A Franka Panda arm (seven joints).
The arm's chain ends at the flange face. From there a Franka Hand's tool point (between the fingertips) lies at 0.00 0.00 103.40 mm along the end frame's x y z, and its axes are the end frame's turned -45 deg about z.
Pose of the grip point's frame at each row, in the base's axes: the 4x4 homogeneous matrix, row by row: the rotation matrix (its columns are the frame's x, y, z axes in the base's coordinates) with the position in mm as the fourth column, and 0 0 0 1 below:
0.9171 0.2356 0.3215 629.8; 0.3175 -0.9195 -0.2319 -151.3; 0.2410 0.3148 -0.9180 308.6; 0 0 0 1
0.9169 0.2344 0.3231 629.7; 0.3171 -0.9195 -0.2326 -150.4; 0.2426 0.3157 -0.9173 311.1; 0 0 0 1
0.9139 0.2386 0.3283 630.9; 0.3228 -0.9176 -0.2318 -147.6; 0.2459 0.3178 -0.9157 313.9; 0 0 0 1
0.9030 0.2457 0.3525 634.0; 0.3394 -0.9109 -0.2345 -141.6; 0.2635 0.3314 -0.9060 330.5; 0 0 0 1
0.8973 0.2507 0.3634 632.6; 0.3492 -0.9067 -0.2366 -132.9; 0.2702 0.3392 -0.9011 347.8; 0 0 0 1
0.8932 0.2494 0.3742 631.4; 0.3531 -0.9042 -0.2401 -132.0; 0.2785 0.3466 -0.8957 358.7; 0 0 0 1
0.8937 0.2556 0.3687 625.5; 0.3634 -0.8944 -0.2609 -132.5; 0.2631 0.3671 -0.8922 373.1; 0 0 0 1
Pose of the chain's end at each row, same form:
0.8151 -0.4819 0.3215 596.6; -0.4257 -0.8747 -0.2319 -127.3; 0.3930 0.0522 -0.9180 403.5; 0 0 0 1
0.8141 -0.4826 0.3231 596.3; -0.4260 -0.8744 -0.2326 -126.3; 0.3948 0.0517 -0.9173 405.9; 0 0 0 1
0.8149 -0.4775 0.3283 597.0; -0.4206 -0.8771 -0.2318 -123.6; 0.3986 0.0508 -0.9157 408.6; 0 0 0 1
0.8123 -0.4648 0.3525 597.6; -0.4041 -0.8841 -0.2345 -117.4; 0.4207 0.0480 -0.9060 424.2; 0 0 0 1
0.8118 -0.4572 0.3634 595.0; -0.3942 -0.8881 -0.2366 -108.4; 0.4309 0.0488 -0.9011 441.0; 0 0 0 1
0.8079 -0.4552 0.3742 592.7; -0.3897 -0.8890 -0.2401 -107.2; 0.4420 0.0482 -0.8957 451.3; 0 0 0 1
0.8127 -0.4512 0.3687 587.4; -0.3755 -0.8894 -0.2609 -105.5; 0.4456 0.0735 -0.8922 465.4; 0 0 0 1

